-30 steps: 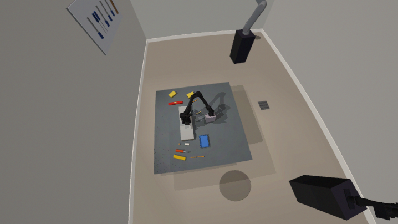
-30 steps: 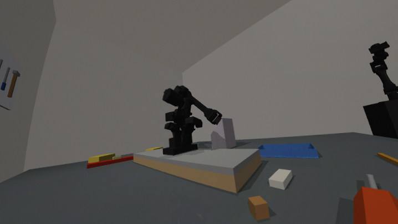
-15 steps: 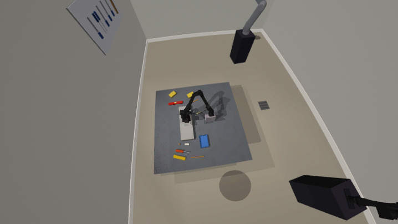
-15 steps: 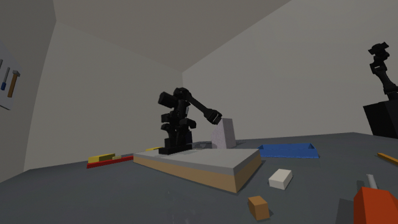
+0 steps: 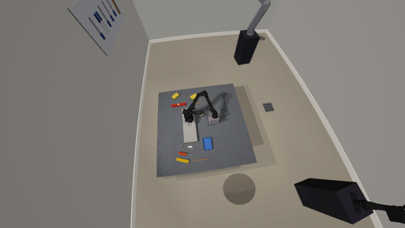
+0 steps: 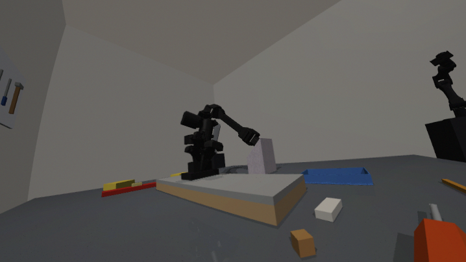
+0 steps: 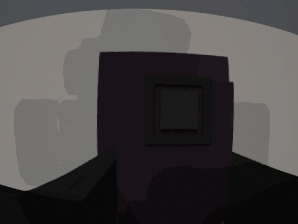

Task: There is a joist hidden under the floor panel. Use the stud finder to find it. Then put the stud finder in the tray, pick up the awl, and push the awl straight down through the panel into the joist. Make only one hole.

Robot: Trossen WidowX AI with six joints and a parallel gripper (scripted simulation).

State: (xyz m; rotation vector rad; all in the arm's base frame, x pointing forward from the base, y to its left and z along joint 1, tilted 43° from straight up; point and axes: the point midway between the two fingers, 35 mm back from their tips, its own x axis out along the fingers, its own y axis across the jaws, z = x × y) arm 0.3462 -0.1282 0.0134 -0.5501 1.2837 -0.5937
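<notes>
Now: the blue tray 40 cm to the left of my gripper tip, 18 cm behind it and 5 cm below it. Round my gripper tip: awl (17 cm behind, 6 cm below, 3 cm to the right); square light (3 cm above, 2 cm ahead); black stud finder (2 cm above, 1 cm ahead).
</notes>
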